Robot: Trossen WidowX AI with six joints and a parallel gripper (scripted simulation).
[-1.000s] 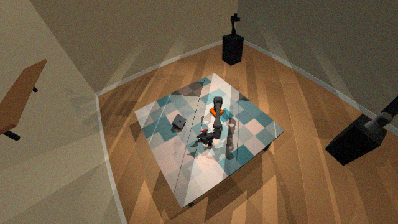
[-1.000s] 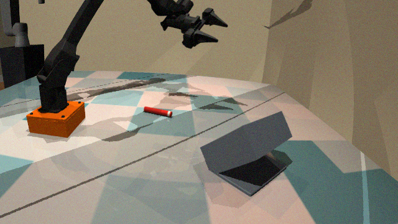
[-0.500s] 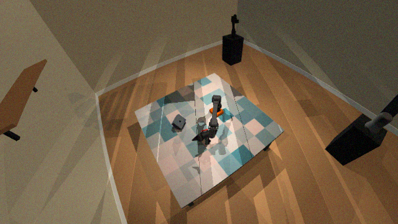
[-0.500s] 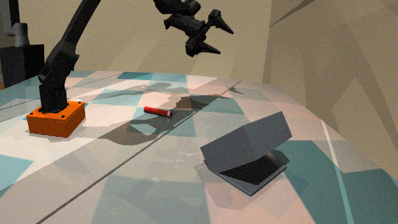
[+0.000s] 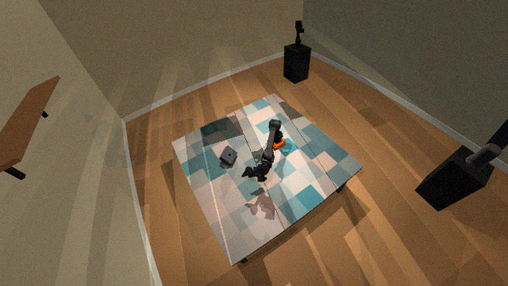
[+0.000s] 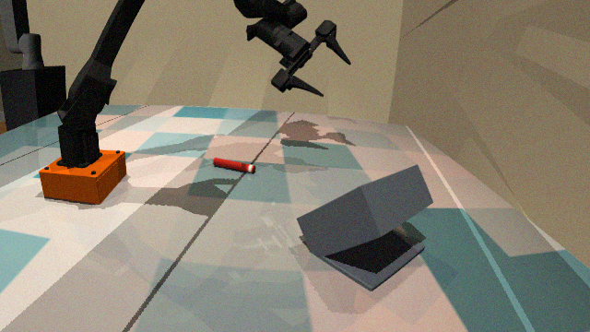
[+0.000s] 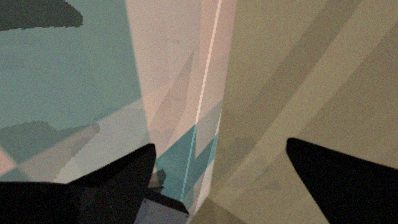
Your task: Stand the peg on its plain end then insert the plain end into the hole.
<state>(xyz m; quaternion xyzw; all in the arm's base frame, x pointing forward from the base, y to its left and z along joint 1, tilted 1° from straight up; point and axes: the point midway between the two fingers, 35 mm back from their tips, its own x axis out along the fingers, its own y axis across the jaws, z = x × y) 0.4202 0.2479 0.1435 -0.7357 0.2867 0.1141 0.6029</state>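
The red peg is 17 cm behind my gripper tip, 11 cm to the right of it and 16 cm below it. The rest, counted from my gripper tip: flat dark plate: 1 cm ahead, 35 cm to the right, 17 cm below; then grey sloped panel: 33 cm to the right, 12 cm below.
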